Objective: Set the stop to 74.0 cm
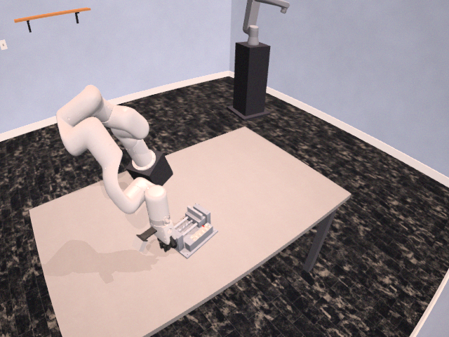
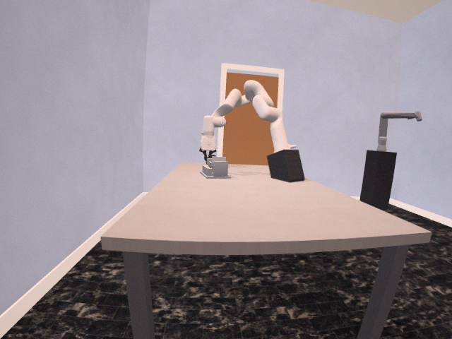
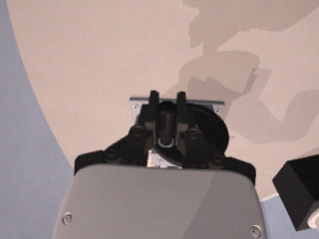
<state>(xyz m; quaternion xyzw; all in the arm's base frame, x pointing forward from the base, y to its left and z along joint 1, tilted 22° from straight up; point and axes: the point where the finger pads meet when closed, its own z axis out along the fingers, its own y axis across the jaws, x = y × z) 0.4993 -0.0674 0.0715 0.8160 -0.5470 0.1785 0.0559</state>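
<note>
Now: hand 10 mm past the black handwheel, 20 mm to the right of it and 10 mm above it. Round my hand: handwheel knob (10 mm to the left); then sliding stop block (80 mm behind, 180 mm to the left, 10 mm below).
</note>
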